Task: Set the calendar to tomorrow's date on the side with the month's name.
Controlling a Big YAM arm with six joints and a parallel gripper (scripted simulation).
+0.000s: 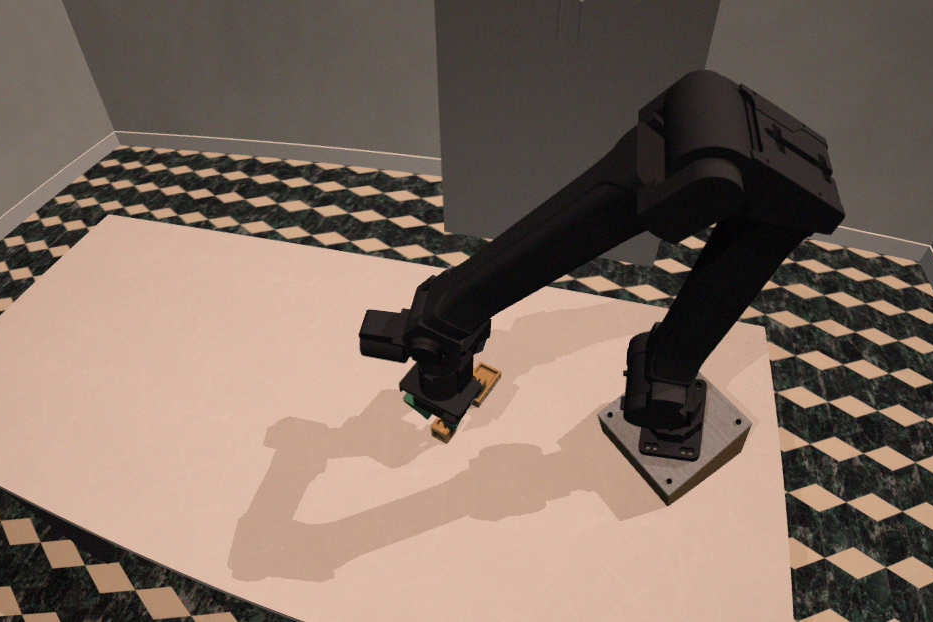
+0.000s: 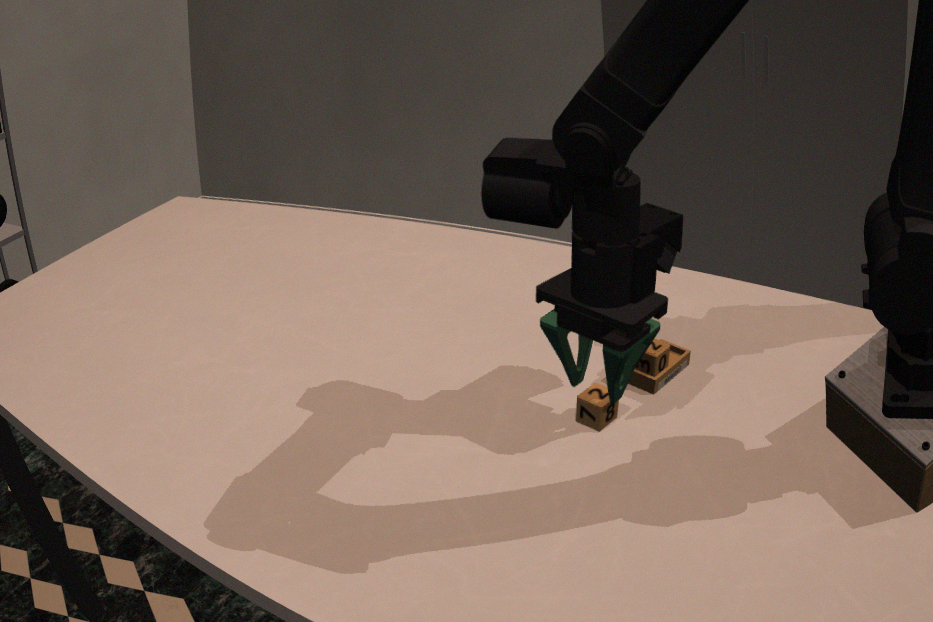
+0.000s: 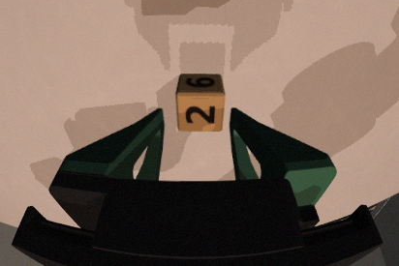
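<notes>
Now: hand 2 cm past the tray, 11 cm to the left of it and 3 cm above it.
</notes>
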